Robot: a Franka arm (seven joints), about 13 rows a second.
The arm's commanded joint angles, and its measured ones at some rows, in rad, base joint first. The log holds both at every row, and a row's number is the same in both.
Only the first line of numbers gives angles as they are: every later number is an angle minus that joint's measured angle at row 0.
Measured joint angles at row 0:
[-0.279 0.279 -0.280 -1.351 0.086 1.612 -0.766]
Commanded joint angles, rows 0 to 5:
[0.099 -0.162 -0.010 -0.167 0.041 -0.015 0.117]
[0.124 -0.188 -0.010 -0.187 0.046 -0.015 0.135]
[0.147 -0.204 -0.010 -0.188 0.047 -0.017 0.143]
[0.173 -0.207 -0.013 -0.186 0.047 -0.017 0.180]
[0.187 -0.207 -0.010 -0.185 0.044 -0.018 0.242]
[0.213 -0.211 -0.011 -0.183 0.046 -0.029 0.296]
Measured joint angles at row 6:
[0.173 -0.184 -0.001 -0.151 0.022 -0.024 0.216]
